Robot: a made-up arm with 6 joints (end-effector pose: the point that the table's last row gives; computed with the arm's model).
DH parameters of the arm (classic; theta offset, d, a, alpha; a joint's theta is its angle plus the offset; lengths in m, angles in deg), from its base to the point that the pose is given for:
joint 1: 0 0.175 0 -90
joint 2: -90 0 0.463 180
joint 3: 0 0 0 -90
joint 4: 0 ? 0 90
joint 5: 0 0.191 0 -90
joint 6: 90 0 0 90
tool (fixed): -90 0 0 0
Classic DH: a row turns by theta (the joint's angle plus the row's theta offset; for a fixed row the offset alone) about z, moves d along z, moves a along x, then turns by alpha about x.
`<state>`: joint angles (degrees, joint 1 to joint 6).
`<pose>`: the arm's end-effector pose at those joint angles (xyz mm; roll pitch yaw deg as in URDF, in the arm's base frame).
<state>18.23 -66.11 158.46 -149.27 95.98 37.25</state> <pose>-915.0 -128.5 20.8 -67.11 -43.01 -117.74</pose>
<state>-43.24 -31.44 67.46 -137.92 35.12 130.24</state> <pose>-52.7 244.2 1168.8 62.09 -60.95 -95.79</pose>
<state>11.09 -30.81 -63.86 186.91 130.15 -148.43</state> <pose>200.5 232.5 233.8 154.47 16.52 -163.41</pose>
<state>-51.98 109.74 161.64 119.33 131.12 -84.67</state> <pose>484.1 -467.3 582.5 -41.55 48.18 47.99</pose>
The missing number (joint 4, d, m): -0.586
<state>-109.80 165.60 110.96 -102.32 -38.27 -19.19</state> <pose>-64.0 -298.0 -859.3 155.99 34.32 -62.69</pose>
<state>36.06 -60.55 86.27 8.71 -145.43 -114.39</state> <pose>-624.1 -688.0 699.1 121.67 -1.08 31.13</pose>
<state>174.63 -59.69 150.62 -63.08 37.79 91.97</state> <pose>995.3 -6.7 259.9 178.06 39.67 39.85</pose>
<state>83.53 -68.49 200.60 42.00 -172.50 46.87</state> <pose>105.8 -326.3 -243.2 128.02 -83.15 -49.40</pose>
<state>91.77 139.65 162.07 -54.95 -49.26 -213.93</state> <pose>81.8 904.1 -98.9 -96.09 8.82 130.65</pose>
